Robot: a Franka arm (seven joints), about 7 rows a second.
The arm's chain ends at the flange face. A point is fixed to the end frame.
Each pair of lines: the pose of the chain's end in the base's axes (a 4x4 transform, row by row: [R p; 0 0 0 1], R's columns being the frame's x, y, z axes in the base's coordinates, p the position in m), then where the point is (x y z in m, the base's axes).
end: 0.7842 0.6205 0.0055 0.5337; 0.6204 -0.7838 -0.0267 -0.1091; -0.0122 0.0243 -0.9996 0.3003; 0 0 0 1
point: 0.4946 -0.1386 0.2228
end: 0.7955 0.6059 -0.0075 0.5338; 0.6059 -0.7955 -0.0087 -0.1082; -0.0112 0.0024 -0.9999 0.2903; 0 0 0 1
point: 0.4932 -0.1356 0.2128
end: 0.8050 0.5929 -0.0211 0.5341; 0.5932 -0.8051 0.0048 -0.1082; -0.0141 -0.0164 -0.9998 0.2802; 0 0 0 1
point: 0.4920 -0.1339 0.2029
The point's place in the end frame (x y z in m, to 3 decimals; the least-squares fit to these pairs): -0.048 -0.003 0.078
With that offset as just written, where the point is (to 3 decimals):
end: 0.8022 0.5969 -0.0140 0.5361; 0.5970 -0.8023 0.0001 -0.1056; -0.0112 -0.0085 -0.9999 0.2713; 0 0 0 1
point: 0.495 -0.132 0.194
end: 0.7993 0.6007 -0.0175 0.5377; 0.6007 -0.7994 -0.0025 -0.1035; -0.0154 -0.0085 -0.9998 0.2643; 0 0 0 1
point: 0.496 -0.130 0.187
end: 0.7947 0.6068 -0.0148 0.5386; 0.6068 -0.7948 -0.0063 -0.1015; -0.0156 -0.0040 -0.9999 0.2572; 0 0 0 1
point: 0.497 -0.129 0.180
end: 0.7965 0.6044 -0.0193 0.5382; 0.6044 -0.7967 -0.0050 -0.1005; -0.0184 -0.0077 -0.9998 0.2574; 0 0 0 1
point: 0.497 -0.128 0.180
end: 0.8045 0.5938 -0.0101 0.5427; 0.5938 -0.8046 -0.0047 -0.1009; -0.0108 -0.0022 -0.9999 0.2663; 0 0 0 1
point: 0.502 -0.127 0.189
